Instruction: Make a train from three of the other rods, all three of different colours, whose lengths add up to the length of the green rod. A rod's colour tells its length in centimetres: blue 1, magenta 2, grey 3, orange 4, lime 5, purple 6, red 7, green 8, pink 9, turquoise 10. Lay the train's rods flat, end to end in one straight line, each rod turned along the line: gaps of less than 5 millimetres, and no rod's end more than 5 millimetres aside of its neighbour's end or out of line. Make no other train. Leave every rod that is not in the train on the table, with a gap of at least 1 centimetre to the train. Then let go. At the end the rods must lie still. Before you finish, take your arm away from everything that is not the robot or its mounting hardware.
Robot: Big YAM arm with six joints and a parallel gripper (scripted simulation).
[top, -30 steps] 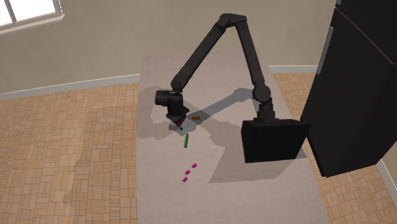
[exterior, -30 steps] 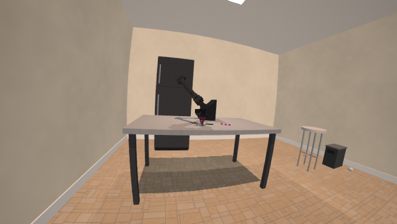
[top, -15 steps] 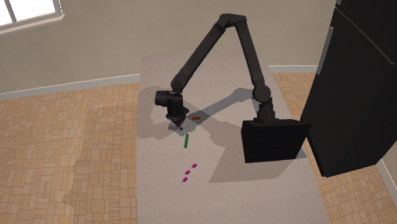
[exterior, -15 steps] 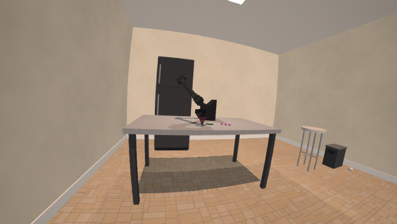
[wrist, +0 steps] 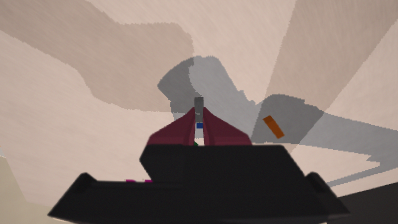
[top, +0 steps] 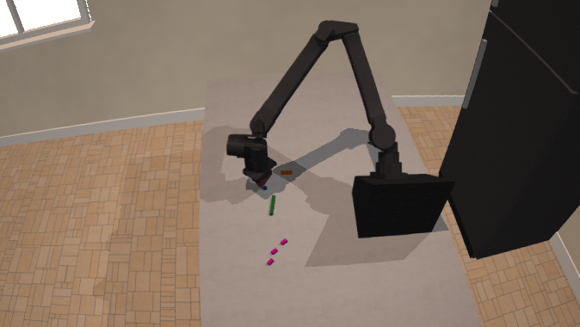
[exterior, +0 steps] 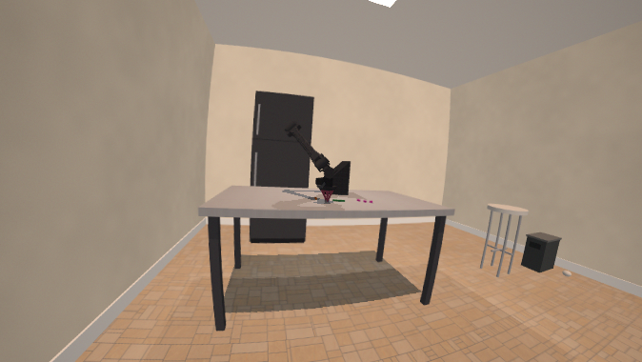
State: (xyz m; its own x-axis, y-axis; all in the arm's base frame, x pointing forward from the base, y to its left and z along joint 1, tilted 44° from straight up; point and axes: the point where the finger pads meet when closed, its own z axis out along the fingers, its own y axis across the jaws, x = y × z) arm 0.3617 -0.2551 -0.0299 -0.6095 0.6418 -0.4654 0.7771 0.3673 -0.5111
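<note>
My hand is right at the grey rod. The rest, counted from my hand: blue rod: 10 mm to the left, 10 mm below, 10 mm behind; green rod: 90 mm to the left, 20 mm behind, 10 mm below; orange rod: 100 mm behind, 40 mm to the right, 10 mm below.
</note>
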